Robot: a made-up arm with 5 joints.
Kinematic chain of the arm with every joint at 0, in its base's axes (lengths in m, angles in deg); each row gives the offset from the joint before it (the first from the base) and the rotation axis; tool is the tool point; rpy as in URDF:
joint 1: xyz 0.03 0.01 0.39 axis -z
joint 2: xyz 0 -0.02 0.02 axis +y
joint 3: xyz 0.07 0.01 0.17 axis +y
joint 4: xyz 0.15 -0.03 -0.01 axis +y
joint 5: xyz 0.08 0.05 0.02 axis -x
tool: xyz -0.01 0.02 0.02 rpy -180 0 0
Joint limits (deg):
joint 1: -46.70..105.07
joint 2: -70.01..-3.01
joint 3: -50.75..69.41
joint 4: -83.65..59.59
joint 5: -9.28..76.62
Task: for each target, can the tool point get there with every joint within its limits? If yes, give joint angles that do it. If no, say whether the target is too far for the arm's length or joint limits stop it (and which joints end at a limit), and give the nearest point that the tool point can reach.
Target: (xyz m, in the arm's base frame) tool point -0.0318 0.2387 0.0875
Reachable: no: joint limits stop it (at a limit: joint 1, joint 2, joint 3) | nearest point 0.0849 0.1157 0.3628 | short by 0.323 m
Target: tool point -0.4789 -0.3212 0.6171
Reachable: no: too far | nearest point -0.2103 -0.1464 0.6576 | short by 0.323 m
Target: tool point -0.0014 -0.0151 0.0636
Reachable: no: joint limits stop it (at a limit: joint 1, joint 2, joint 3, joint 4, joint 5) | nearest point 0.0282 -0.0988 0.3601 | short by 0.309 m
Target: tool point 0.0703 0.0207 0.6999
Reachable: yes | joints 36.87 -59.25 30.35 -33.37 8.54
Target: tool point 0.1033 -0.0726 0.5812
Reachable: yes | joints 67.90 -60.95 53.28 2.47 63.47
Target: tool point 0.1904 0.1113 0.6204
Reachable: yes | joints -20.63 -30.85 29.93 -14.26 48.22
